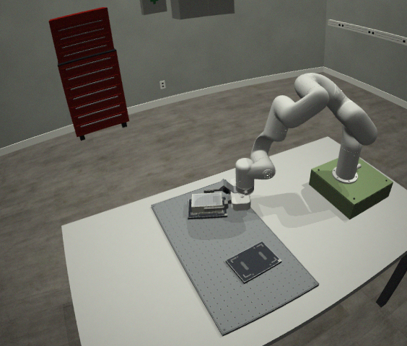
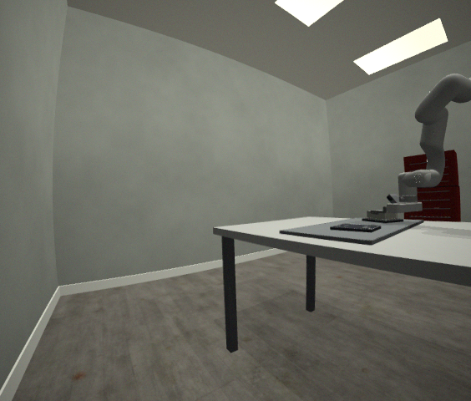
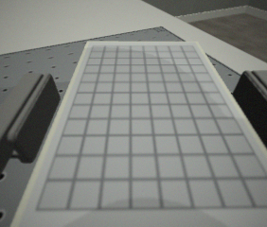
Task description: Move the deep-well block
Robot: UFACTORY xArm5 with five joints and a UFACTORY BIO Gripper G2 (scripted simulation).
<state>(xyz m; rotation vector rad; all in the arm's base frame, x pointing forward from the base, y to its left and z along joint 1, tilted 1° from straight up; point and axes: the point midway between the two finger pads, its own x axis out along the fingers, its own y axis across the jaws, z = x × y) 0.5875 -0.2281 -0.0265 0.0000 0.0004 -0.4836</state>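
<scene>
Right now the white 96-well deep-well block is 10 mm ahead of my hand and 20 mm below it.
</scene>
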